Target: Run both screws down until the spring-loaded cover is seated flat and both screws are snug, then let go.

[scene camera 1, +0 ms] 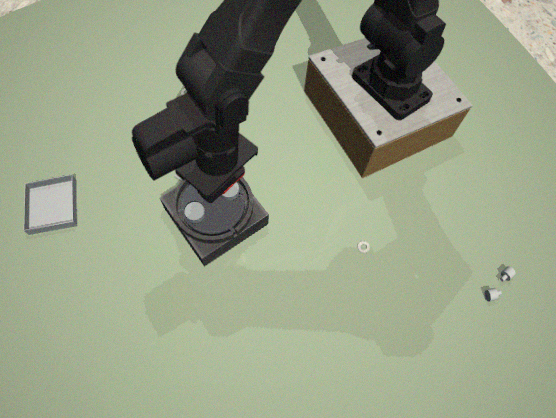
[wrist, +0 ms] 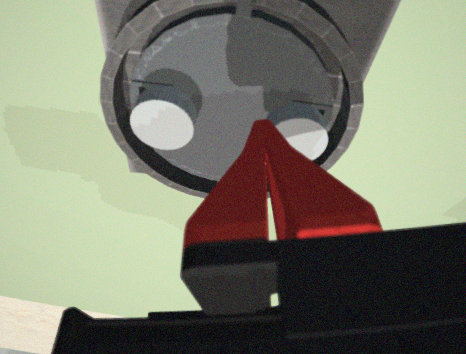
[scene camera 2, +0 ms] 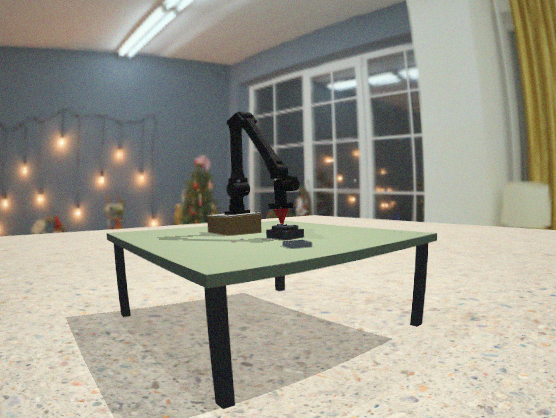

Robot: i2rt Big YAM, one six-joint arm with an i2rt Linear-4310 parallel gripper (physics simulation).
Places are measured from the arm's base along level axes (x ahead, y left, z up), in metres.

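Pixels of known places: gripper, fingertip midpoint: (scene camera 1: 218,192) (wrist: 262,130) (scene camera 2: 282,224); arm's base, origin of the base link: (scene camera 1: 391,87) (scene camera 2: 237,213).
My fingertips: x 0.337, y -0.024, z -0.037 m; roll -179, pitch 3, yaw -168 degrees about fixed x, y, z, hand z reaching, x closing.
Ahead of a thing's pixels: the offset from my fingertips to its top centre. "spot": to the spot under its first point.
The dark square block {dz -0.007, dx +0.015, dy +0.005 m} (scene camera 1: 204,252) (scene camera 2: 285,233) (wrist: 372,30) carries a round raised ring with the grey cover {dz -0.011, dx +0.015, dy +0.005 m} (scene camera 1: 217,224) (wrist: 210,112) inside. Two screws with pale round heads and dark sides stand up from the cover: one screw {dz -0.001, dx +0.047, dy +0.004 m} (scene camera 1: 194,211) (wrist: 161,125) is at the left in both views, the other screw {dz +0.001, dx -0.017, dy +0.005 m} (scene camera 1: 231,190) (wrist: 311,144) at the right. Whether the cover is flat or the screws snug cannot be told. My gripper (scene camera 1: 233,186) (scene camera 2: 281,223) (wrist: 262,130) is shut and empty, pointing down above the cover. In the wrist view its red tips overlap the right screw's near side.
A shallow grey tray {dz -0.043, dx +0.237, dy -0.179 m} (scene camera 1: 75,202) (scene camera 2: 297,244) lies left of the block in scene camera 1. A pale ring {dz -0.061, dx -0.147, dy +0.193 m} (scene camera 1: 359,247) and two small knobbed parts {spot: dz -0.044, dx -0.309, dy +0.385 m} (scene camera 1: 508,273) {spot: dz -0.043, dx -0.257, dy +0.389 m} (scene camera 1: 491,294) lie to the right. The arm's wooden base box (scene camera 1: 415,145) (scene camera 2: 234,224) stands at the upper right.
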